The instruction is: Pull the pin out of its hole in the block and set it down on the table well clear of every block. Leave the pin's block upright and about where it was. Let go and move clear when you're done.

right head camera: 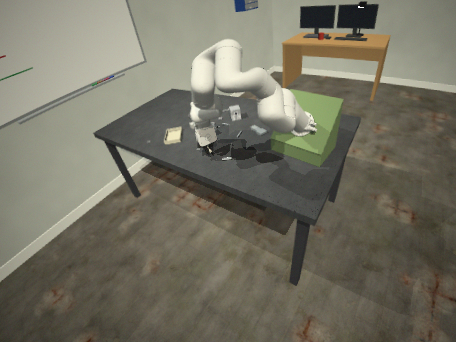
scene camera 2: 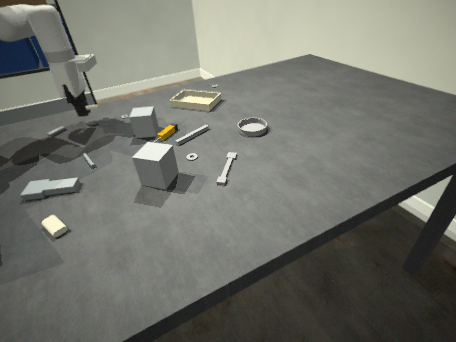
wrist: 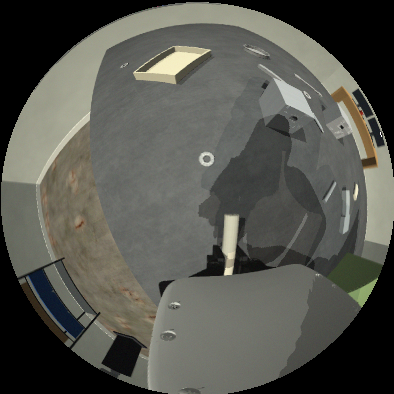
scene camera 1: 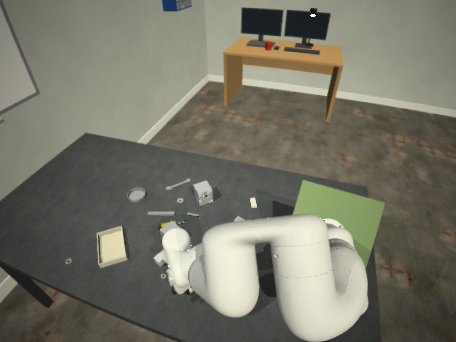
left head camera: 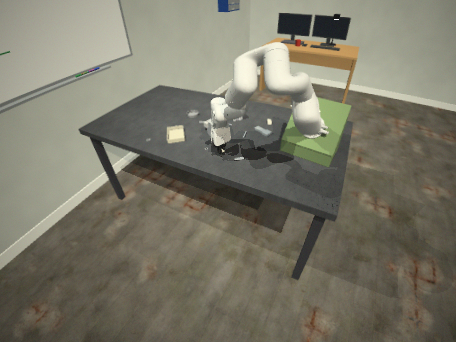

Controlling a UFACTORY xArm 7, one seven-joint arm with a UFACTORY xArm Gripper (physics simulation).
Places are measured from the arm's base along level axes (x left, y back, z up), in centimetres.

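Pixels of known places: gripper, fingertip midpoint: (right head camera: 209, 152) (scene camera 2: 84, 114) (wrist: 223, 255) (scene camera 1: 188, 290) (left head camera: 221, 152); arm's base at its link origin: (right head camera: 301, 124).
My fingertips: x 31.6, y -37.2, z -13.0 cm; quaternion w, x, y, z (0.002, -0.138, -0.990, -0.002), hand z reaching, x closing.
Ahead of a thing's pixels: the offset from my fingertips to its top centre.
The cream pin {dz +3.1, dx -0.4, dy -1.5 cm} (scene camera 2: 91, 106) (wrist: 230, 235) lies roughly level in my gripper (left head camera: 220, 149) (right head camera: 208, 149) (scene camera 2: 81, 108) (wrist: 223, 255), which is shut on it low over the table. I cannot tell whether the pin touches the table. It is out of any hole and apart from both blocks. The nearer grey block {dz +4.1, dx -16.4, dy -18.0 cm} (scene camera 2: 144, 123) (wrist: 286, 102) stands upright, with an empty hole facing my side; the arm partly hides it in scene camera 1. A second grey block {dz +5.1, dx -41.8, dy -18.1 cm} (scene camera 1: 203, 193) (scene camera 2: 156, 167) (wrist: 340, 125) stands upright farther off and also shows a hole.
A washer {dz -2.7, dx -1.3, dy -12.0 cm} (wrist: 201, 159) lies near the pin. A cream tray {dz -0.3, dx -1.8, dy -37.8 cm} (scene camera 2: 187, 106) (wrist: 155, 78), a round dish {dz -1.2, dx -29.3, dy -48.1 cm} (scene camera 1: 136, 194) (scene camera 2: 252, 127), a yellow tool {dz -1.1, dx -22.0, dy -22.5 cm} (scene camera 2: 167, 132), a bar {dz -1.7, dx -25.3, dy -30.5 cm} (scene camera 2: 192, 135) and a wrench {dz -2.1, dx -44.8, dy -34.4 cm} (scene camera 2: 227, 168) lie around the blocks. A grey piece {dz -1.9, dx -3.6, dy +9.1 cm} (left head camera: 239, 158) (scene camera 2: 56, 131) lies near my gripper.
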